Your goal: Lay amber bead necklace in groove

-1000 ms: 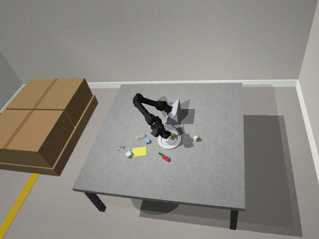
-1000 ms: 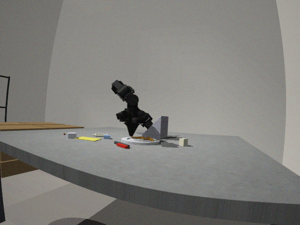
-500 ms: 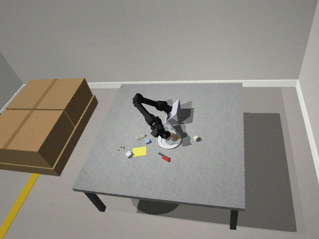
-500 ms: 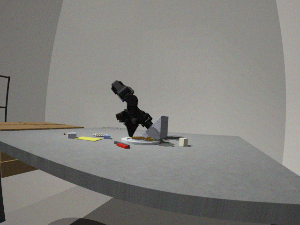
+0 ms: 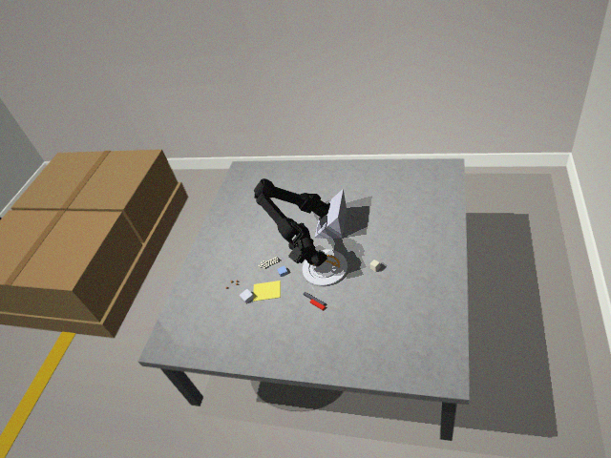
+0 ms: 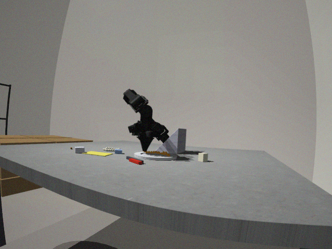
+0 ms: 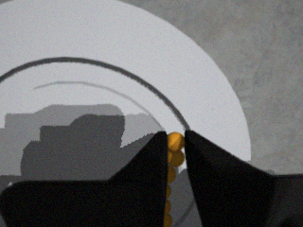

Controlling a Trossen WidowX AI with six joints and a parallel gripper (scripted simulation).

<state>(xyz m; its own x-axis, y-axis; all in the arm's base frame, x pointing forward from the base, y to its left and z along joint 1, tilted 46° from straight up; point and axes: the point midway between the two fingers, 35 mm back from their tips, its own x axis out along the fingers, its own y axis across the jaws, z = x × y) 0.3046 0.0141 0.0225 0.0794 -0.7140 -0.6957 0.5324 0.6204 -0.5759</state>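
My gripper tip is now 60 mm to the right of the round bead board and 10 mm above it. Round my gripper tip: blue cube 120 mm to the right, 50 mm ahead, 10 mm below; then yellow sheet 170 mm to the right, 150 mm ahead, 20 mm below; then red-handled tool 190 mm ahead, 60 mm to the left, 10 mm below.
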